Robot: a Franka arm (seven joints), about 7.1 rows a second.
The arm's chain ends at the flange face. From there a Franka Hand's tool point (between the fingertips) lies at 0.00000 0.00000 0.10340 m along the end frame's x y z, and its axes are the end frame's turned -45 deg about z.
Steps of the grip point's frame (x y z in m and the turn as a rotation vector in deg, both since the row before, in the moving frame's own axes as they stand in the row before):
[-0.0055, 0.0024, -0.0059, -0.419, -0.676, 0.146]
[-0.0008, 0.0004, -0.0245, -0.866, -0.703, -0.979]
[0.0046, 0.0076, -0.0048, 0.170, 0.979, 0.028]
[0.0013, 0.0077, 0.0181, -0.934, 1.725, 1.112]
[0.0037, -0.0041, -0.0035, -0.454, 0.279, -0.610]
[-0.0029, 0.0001, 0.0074, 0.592, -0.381, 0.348]
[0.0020, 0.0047, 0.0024, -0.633, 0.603, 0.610]
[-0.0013, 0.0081, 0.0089, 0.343, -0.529, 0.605]
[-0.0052, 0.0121, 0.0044, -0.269, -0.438, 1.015]
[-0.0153, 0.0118, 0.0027, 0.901, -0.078, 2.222]
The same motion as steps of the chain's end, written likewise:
[-0.0019, 0.0042, -0.0059, -0.774, -0.182, 0.146]
[-0.0005, -0.0012, -0.0245, -1.109, 0.115, -0.979]
[0.0076, 0.0036, -0.0048, 0.812, 0.572, 0.028]
[0.0030, 0.0055, 0.0182, 0.559, 1.880, 1.112]
[-0.0012, -0.0057, -0.0035, -0.124, 0.518, -0.610]
[-0.0007, 0.0024, 0.0074, 0.149, -0.688, 0.348]
[0.0032, 0.0019, 0.0024, -0.021, 0.874, 0.610]
[0.0059, 0.0064, 0.0089, -0.132, -0.617, 0.605]
[0.0051, 0.0113, 0.0044, -0.500, -0.120, 1.015]
[-0.0012, 0.0202, 0.0027, 0.582, -0.692, 2.222]

